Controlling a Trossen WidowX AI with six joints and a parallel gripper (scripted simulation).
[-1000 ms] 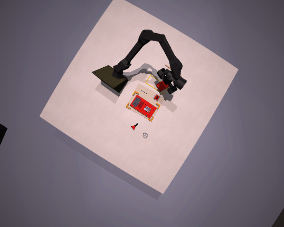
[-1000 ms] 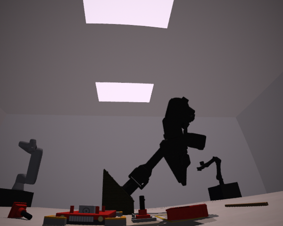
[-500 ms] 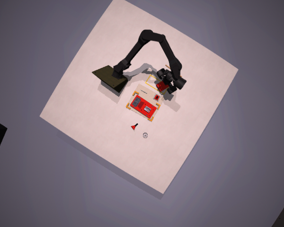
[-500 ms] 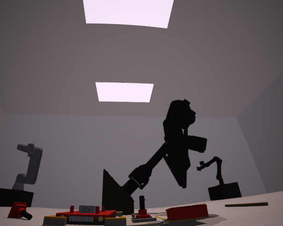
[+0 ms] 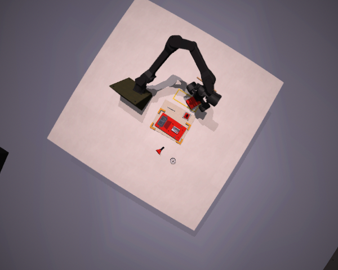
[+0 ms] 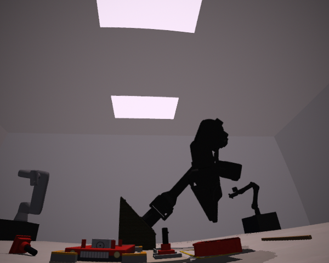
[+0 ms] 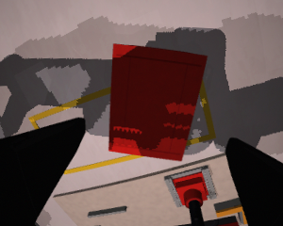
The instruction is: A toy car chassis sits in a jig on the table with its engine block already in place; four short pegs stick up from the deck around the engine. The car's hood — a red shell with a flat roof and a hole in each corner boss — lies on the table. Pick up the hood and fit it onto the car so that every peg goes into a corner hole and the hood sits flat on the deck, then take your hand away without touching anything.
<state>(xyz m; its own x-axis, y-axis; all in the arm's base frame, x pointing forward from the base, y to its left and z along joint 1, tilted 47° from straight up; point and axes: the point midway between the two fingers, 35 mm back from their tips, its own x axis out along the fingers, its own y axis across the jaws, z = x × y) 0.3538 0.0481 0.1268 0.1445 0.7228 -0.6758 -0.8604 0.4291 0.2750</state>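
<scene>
Right now the red hood is 5 cm below my gripper tip. Also, from my gripper tip: grey holder: 11 cm to the right, 3 cm below; then wooden stick: 16 cm to the left, 6 cm below, 2 cm ahead; then grey engine block: 23 cm to the right, 4 cm below, 2 cm behind.
</scene>
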